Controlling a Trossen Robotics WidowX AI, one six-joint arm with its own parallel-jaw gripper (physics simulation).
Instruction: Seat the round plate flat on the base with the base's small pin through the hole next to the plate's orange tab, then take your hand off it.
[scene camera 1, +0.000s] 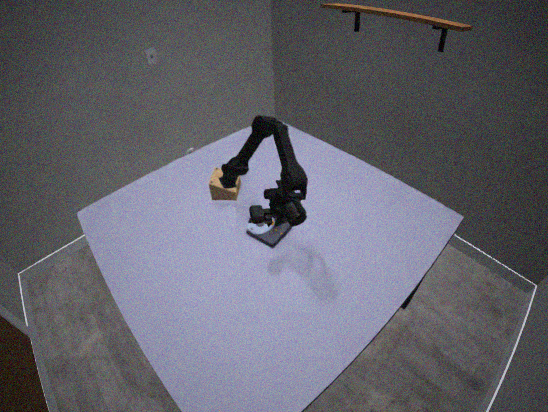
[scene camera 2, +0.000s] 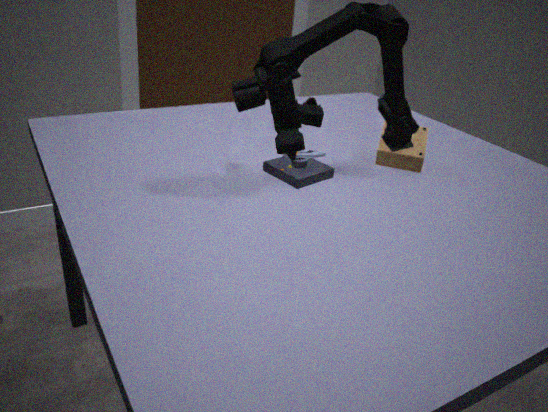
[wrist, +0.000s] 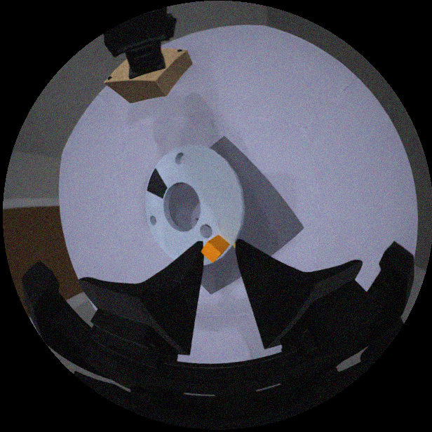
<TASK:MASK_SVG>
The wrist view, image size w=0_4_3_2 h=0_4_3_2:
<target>my gripper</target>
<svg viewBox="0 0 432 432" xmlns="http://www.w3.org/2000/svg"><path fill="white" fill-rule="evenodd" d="M414 257L402 245L393 241L384 250L379 261L381 270L366 292L354 280L363 263L360 259L326 269L300 271L237 238L235 252L238 269L264 349L280 344L282 348L281 352L231 363L177 361L177 354L190 354L203 273L203 241L196 241L173 262L141 283L79 278L81 289L97 308L90 320L93 323L92 328L60 295L60 283L40 259L22 276L22 292L29 316L43 342L75 365L130 389L130 392L116 384L103 382L74 370L76 377L104 398L136 414L176 426L203 429L246 428L286 419L323 403L354 382L382 355L403 325L400 316L412 288ZM367 346L360 354L359 363L337 371L336 366Z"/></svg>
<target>pale round plate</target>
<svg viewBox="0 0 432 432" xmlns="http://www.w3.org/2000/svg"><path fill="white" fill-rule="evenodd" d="M185 144L172 149L156 163L147 182L144 202L149 230L154 236L154 240L169 257L176 259L196 241L203 241L201 252L203 253L203 265L215 262L215 260L222 257L237 240L243 225L245 210L243 189L236 172L220 154L201 144ZM205 224L208 224L211 227L211 236L205 233ZM185 182L195 189L201 208L198 221L189 230L178 227L170 217L168 210L171 192L178 184Z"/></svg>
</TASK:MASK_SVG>
